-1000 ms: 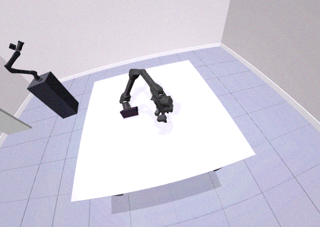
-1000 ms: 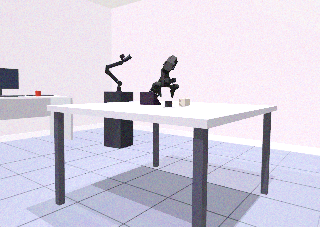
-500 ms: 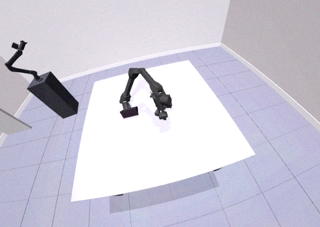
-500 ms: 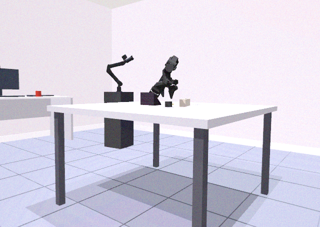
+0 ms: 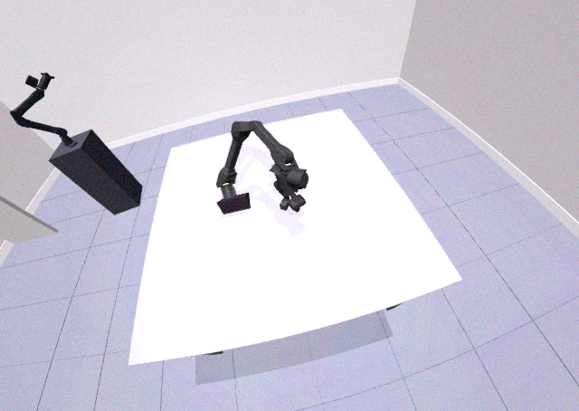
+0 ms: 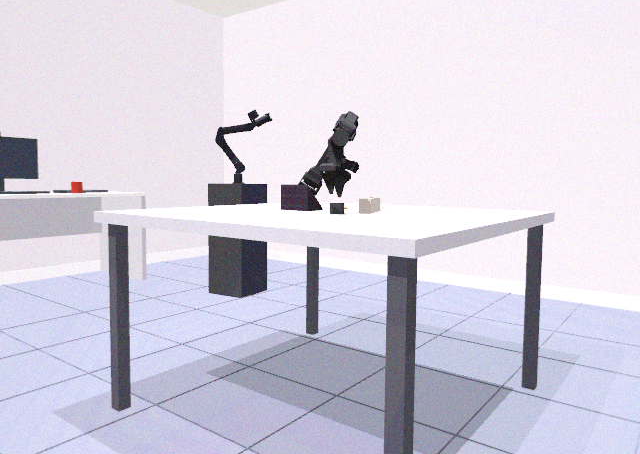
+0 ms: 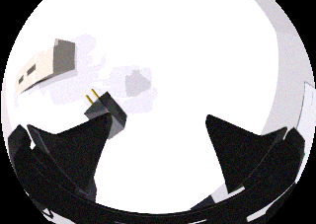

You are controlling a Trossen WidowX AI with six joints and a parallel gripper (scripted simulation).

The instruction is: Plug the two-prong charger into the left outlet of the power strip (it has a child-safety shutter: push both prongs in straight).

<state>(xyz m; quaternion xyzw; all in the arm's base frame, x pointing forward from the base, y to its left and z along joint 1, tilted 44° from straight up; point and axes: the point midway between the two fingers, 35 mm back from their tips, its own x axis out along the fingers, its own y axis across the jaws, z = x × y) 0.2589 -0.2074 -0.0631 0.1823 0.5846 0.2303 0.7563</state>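
Now: gripper tip 10 mm past the dark charger, 70 mm to the right of it and 50 mm above it.
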